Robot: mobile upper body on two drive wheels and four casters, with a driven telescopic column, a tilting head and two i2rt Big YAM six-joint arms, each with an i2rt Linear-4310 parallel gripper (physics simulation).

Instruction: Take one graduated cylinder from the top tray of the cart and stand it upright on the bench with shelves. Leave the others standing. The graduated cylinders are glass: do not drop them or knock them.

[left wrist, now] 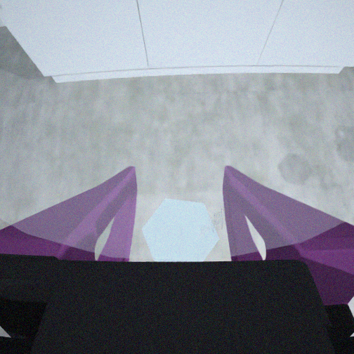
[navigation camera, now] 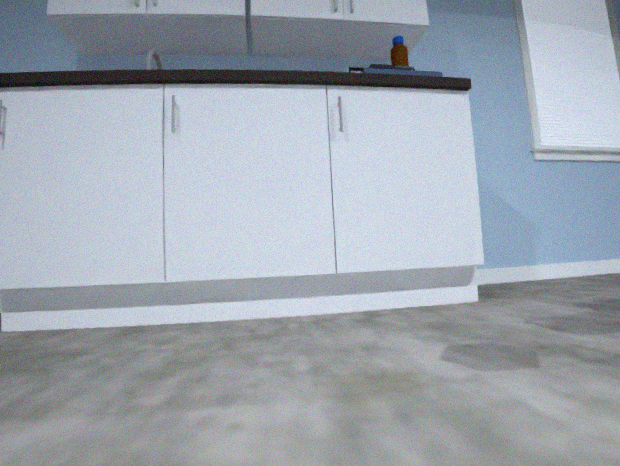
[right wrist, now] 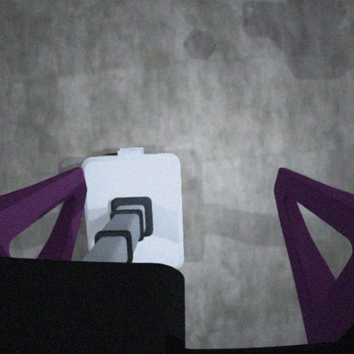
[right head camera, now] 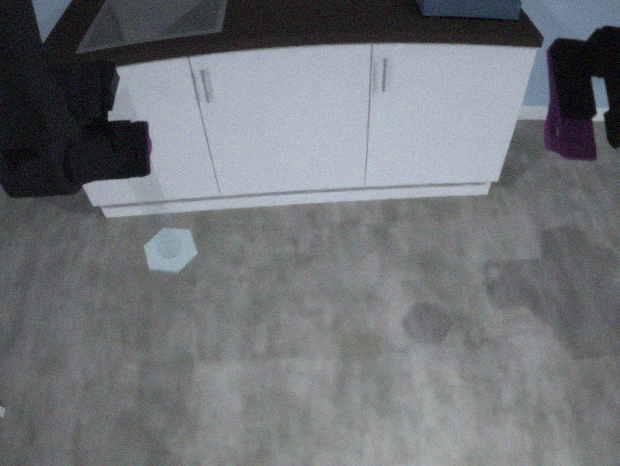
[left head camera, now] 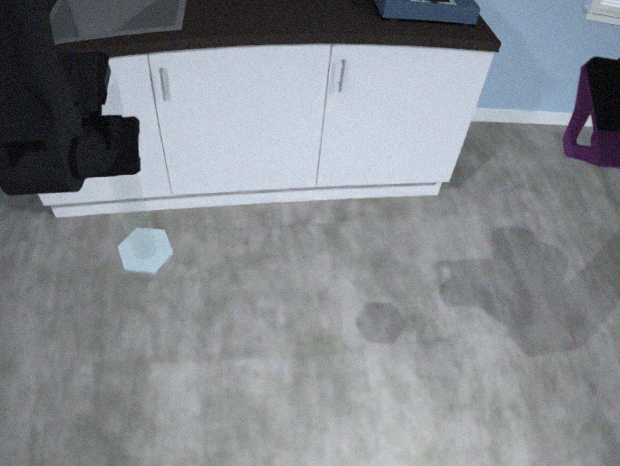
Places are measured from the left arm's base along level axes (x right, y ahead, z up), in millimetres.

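Pixels of known places: left gripper, fingertip midpoint: (right head camera: 135,146); right gripper, fingertip midpoint: (right head camera: 606,143) (left head camera: 614,151).
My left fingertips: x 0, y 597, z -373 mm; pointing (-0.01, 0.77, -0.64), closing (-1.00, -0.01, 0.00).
Behind a point stands the place of what it marks.
A clear glass graduated cylinder is held upright in my left gripper (left wrist: 180,169). Its pale hexagonal base (left head camera: 145,250) (right head camera: 170,250) (left wrist: 180,230) hangs above the floor, below the fingers. The clear tube is barely visible, and in the head views the black arm hides the fingers of this gripper. The left gripper is shut on the cylinder. My right gripper (right wrist: 180,178) is open with nothing between its fingers; part of it shows at the right edge of both head views. The cart, its top tray, the other cylinders and the bench with shelves do not show.
A white cabinet (left head camera: 245,120) {x 142, y 1515, z -1123 mm} (right head camera: 290,120) {x 142, y 1516, z -1121 mm} (navigation camera: 250,180) {x 129, y 1515, z -1155 mm} with a dark worktop stands ahead, bearing a grey basin (left head camera: 120,20) {x -380, y 1929, z -894 mm} and a blue device (left head camera: 428,11) {x 762, y 1624, z -697 mm} (navigation camera: 400,72) {x 762, y 1624, z -677 mm}. A brown bottle (navigation camera: 399,54) {x 859, y 1852, z -447 mm} stands there. Wall cabinets hang above. The white robot base (right wrist: 135,175) shows below.
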